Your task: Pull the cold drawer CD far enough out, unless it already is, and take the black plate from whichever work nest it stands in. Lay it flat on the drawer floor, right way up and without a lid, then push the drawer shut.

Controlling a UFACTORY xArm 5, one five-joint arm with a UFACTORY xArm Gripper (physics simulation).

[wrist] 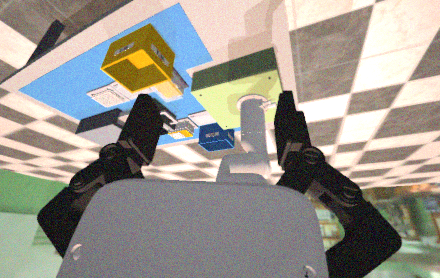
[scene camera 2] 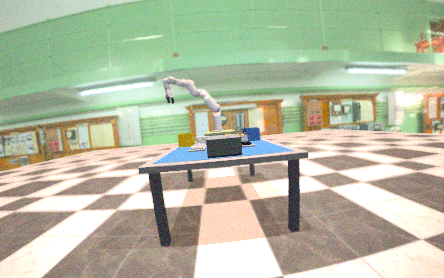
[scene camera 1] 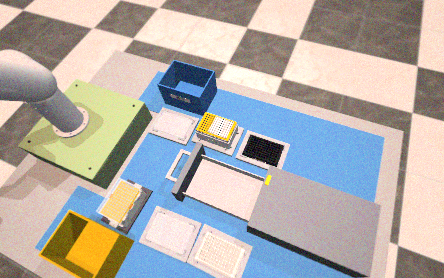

Note:
In view: my gripper [wrist: 214,106], a black plate [scene camera 1: 257,148], a yellow-topped tip rack [scene camera 1: 214,129] and a grey cabinet [scene camera 1: 324,224].
The grey cabinet is seen too in the wrist view [wrist: 102,128].

